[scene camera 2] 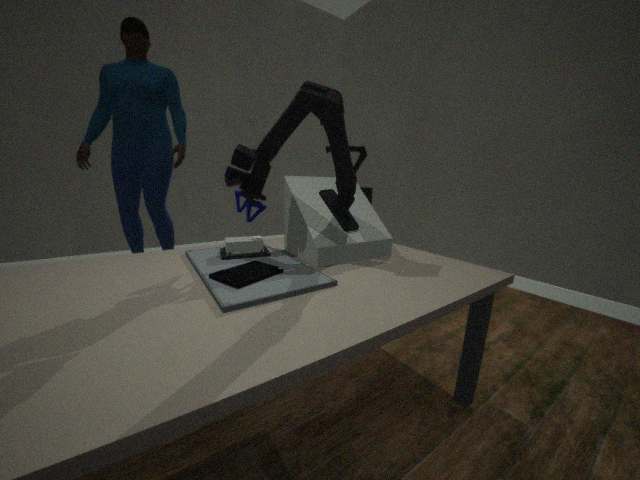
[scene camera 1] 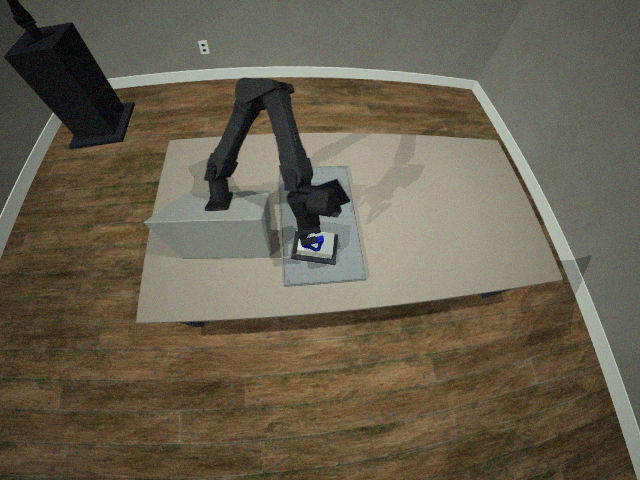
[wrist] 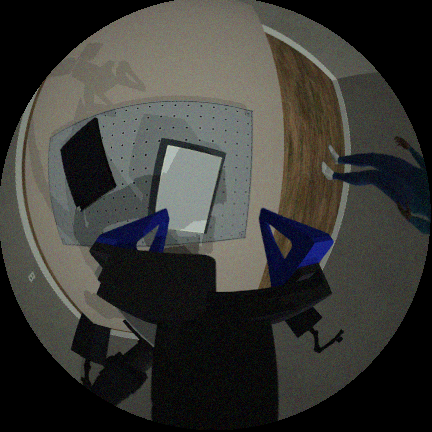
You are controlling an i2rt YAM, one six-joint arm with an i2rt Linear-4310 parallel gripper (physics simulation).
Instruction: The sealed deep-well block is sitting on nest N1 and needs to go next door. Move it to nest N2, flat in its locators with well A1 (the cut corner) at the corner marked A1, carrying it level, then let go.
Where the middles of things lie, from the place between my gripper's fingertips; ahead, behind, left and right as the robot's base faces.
Now: the white block (wrist: pixel 187 179) 100 mm below my hand, 20 mm to the left of it and 10 mm ahead of it. The rest, counted from my hand: black nest (scene camera 2: pixel 239 276): 240 mm to the left, 120 mm below, 90 mm ahead; grey perforated plate (scene camera 1: pixel 349 265): 140 mm to the left, 140 mm below, 40 mm ahead.
